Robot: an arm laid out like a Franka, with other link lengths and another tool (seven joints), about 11 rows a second.
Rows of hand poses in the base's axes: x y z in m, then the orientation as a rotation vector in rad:
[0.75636, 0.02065, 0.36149, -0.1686, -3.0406, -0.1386]
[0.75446, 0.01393, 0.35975, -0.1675, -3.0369, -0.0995]
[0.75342, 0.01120, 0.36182, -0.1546, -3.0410, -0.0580]
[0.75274, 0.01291, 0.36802, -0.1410, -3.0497, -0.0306]
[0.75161, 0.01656, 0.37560, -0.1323, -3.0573, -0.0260]
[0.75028, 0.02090, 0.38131, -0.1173, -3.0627, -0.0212]
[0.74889, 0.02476, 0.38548, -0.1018, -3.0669, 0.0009]
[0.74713, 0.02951, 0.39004, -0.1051, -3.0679, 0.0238]
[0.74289, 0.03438, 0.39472, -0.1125, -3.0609, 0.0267]
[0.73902, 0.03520, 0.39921, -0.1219, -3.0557, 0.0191]
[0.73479, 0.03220, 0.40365, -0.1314, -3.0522, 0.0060]
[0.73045, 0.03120, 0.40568, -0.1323, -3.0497, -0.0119]
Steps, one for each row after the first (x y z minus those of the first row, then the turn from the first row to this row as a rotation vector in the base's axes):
[-0.00190, -0.00672, -0.00174, -0.0251, 0.0066, 0.0020]
[-0.00294, -0.00945, 0.00033, -0.0521, 0.0053, 0.0118]
[-0.00362, -0.00774, 0.00653, -0.0701, -0.0017, 0.0214]
[-0.00475, -0.00409, 0.01411, -0.0733, -0.0090, 0.0271]
[-0.00608, 0.00025, 0.01982, -0.0763, -0.0140, 0.0370]
[-0.00747, 0.00411, 0.02399, -0.0904, -0.0173, 0.0477]
[-0.00923, 0.00886, 0.02855, -0.1054, -0.0175, 0.0462]
[-0.01347, 0.01373, 0.03323, -0.1072, -0.0105, 0.0416]
[-0.01734, 0.01455, 0.03772, -0.1023, -0.0056, 0.0353]
[-0.02157, 0.01155, 0.04216, -0.0938, -0.0026, 0.0288]
[-0.02591, 0.01055, 0.04419, -0.0820, -0.0008, 0.0277]

